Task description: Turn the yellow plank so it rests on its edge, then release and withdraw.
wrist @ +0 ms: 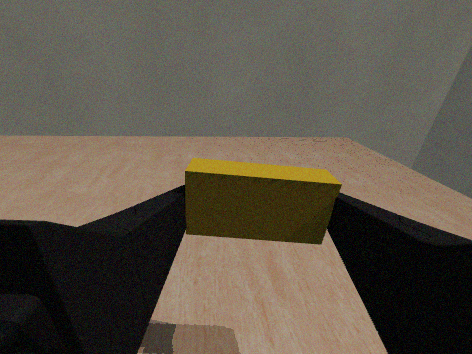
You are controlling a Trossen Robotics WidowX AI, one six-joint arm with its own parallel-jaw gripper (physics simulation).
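Observation:
The yellow plank [260, 209] is in the middle of the wrist view, between the two black fingers. Its narrow bright face is on top and its broad, shaded face is upright toward the camera. My gripper [256, 195] is shut on the plank, with one finger at its left end and the other at its right end. The view does not show clearly whether the plank's lower edge touches the table. The plank's far side is hidden.
The light wood table [90, 170] reaches back to a straight far edge, and its right edge slants down at the right. A grey wall stands behind it. A shadow lies on the wood at the bottom, between the fingers.

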